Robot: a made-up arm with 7 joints. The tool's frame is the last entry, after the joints. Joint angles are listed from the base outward. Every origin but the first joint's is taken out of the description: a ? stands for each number. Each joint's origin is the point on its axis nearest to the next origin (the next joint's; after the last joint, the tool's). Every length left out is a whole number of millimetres.
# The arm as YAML. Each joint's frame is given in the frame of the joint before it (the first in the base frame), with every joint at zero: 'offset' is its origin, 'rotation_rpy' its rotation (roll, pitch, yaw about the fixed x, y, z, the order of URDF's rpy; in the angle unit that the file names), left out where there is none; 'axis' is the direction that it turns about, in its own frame. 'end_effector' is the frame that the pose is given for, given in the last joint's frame.
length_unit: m
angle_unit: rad
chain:
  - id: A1
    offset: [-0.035, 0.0, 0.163]
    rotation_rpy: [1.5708, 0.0, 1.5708]
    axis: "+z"
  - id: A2
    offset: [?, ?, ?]
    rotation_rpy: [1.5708, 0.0, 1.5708]
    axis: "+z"
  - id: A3
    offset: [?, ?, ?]
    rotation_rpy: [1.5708, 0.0, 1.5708]
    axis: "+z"
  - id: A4
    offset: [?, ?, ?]
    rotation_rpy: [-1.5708, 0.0, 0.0]
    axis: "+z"
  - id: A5
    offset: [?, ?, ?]
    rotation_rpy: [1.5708, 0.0, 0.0]
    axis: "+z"
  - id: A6
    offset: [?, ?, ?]
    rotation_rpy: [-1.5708, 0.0, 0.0]
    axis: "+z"
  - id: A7
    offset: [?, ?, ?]
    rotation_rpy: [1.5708, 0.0, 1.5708]
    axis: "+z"
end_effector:
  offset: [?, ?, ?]
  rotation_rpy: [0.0, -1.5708, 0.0]
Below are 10 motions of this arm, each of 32 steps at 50 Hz.
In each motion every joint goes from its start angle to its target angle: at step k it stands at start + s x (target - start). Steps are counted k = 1, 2, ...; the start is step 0. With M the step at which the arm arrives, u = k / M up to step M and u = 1 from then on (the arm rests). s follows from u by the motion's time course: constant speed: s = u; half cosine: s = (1 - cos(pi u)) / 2; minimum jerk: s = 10 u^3 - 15 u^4 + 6 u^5.
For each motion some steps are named. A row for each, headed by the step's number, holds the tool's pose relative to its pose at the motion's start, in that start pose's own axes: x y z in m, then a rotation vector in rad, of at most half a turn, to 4 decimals.
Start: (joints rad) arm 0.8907 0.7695 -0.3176 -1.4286 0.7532 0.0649 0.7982
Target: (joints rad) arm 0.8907 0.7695 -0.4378 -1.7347 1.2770 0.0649 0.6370
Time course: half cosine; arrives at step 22
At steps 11, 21, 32:
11: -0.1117 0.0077 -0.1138 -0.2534 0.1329 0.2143
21: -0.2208 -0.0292 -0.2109 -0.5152 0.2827 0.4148
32: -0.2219 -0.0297 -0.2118 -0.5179 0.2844 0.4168

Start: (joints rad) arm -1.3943 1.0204 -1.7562 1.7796 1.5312 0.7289 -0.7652
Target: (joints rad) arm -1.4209 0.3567 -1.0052 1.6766 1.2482 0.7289 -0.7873
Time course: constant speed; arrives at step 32
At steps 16, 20, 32:
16: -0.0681 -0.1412 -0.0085 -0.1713 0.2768 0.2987
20: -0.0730 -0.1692 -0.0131 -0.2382 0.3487 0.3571
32: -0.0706 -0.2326 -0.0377 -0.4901 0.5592 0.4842

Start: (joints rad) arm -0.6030 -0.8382 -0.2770 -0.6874 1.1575 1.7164 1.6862
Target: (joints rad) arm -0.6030 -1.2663 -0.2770 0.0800 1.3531 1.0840 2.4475
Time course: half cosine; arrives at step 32
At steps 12, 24, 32:
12: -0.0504 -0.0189 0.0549 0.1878 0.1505 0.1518
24: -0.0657 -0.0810 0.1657 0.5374 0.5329 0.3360
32: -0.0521 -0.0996 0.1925 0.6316 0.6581 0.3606

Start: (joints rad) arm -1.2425 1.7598 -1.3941 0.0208 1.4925 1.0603 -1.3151
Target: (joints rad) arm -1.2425 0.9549 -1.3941 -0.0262 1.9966 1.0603 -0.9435
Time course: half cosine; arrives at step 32
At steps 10, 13, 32:
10: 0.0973 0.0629 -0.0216 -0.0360 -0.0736 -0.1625
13: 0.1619 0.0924 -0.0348 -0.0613 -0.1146 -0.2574
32: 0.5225 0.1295 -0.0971 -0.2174 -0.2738 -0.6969

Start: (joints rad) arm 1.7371 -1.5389 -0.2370 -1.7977 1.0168 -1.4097 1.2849
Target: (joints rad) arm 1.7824 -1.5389 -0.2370 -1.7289 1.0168 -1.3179 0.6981
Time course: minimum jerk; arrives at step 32
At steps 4, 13, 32:
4: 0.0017 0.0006 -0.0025 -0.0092 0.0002 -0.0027
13: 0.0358 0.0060 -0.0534 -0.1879 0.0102 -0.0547
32: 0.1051 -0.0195 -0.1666 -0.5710 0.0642 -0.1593

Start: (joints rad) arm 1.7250 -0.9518 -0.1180 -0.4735 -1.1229 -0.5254 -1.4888
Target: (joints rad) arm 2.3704 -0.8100 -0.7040 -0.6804 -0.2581 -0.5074 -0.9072
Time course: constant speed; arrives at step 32
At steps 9, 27, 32:
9: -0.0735 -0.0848 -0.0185 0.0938 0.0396 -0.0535
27: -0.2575 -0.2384 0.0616 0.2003 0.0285 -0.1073
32: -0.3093 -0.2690 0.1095 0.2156 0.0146 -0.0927

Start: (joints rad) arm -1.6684 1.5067 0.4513 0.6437 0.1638 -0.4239 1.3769
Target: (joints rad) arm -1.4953 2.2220 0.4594 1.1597 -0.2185 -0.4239 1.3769
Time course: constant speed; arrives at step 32
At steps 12, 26, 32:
12: 0.2835 -0.0532 0.0529 0.0653 0.0392 -0.4312
26: 0.5558 -0.2495 0.0176 0.0380 0.1509 -0.9369
32: 0.6313 -0.3638 -0.0286 -0.0053 0.2226 -1.1473

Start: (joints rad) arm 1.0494 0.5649 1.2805 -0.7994 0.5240 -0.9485 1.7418
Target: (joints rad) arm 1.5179 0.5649 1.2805 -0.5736 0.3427 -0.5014 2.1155
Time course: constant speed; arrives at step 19
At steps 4, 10, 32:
4: -0.0159 -0.0234 0.0396 0.0848 -0.0430 -0.0315
10: -0.0409 -0.0674 0.1023 0.2229 -0.1098 -0.0761
32: -0.0807 -0.1545 0.1979 0.4509 -0.2115 -0.1391

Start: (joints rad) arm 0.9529 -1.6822 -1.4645 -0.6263 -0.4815 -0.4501 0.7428
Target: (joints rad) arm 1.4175 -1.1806 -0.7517 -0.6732 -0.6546 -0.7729 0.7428
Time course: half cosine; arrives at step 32
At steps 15, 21, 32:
15: -0.0213 0.0298 0.0047 -0.0288 -0.0018 0.2432
21: -0.0143 0.0533 -0.0035 -0.0526 0.0345 0.3561
32: 0.0042 0.0775 -0.0202 -0.0777 0.0875 0.4269

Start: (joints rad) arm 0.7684 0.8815 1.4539 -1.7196 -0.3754 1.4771 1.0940
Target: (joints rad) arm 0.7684 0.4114 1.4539 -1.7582 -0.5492 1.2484 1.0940
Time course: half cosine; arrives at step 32
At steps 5, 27, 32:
5: -0.0056 0.0057 -0.0001 -0.0163 -0.0011 0.0187
27: -0.0916 0.0799 -0.0152 -0.2445 0.0194 0.3022
32: -0.0973 0.0840 -0.0169 -0.2586 0.0232 0.3213

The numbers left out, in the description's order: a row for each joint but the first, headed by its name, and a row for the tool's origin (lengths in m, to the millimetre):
A2: -0.059 -0.008 0.0
A3: -0.06 -0.083 0.0
A4: -0.005 -0.334 0.0
A5: -0.116 -0.155 0.0
A6: -0.091 0.167 0.0
A7: 0.071 -0.104 0.0
tool: -0.102 0.286 0.0

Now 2 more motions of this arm.
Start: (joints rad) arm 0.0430 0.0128 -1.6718 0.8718 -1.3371 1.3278 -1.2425
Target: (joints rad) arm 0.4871 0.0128 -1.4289 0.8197 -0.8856 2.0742 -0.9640
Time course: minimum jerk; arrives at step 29
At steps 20, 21, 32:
20: -0.0221 0.1299 -0.0745 -0.2641 0.6069 0.3573
21: -0.0226 0.1350 -0.0799 -0.2748 0.6509 0.3711
32: -0.0242 0.1486 -0.0968 -0.3044 0.7882 0.4074

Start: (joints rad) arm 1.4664 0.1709 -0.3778 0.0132 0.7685 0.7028 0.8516
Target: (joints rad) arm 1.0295 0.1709 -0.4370 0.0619 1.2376 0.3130 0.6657
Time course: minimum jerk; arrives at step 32
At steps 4, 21, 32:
4: -0.0030 0.0028 -0.0038 -0.0108 -0.0018 0.0025
21: -0.1307 0.1019 -0.1872 -0.4881 -0.0199 0.1304
32: -0.1645 0.1208 -0.2374 -0.6123 -0.0027 0.1725

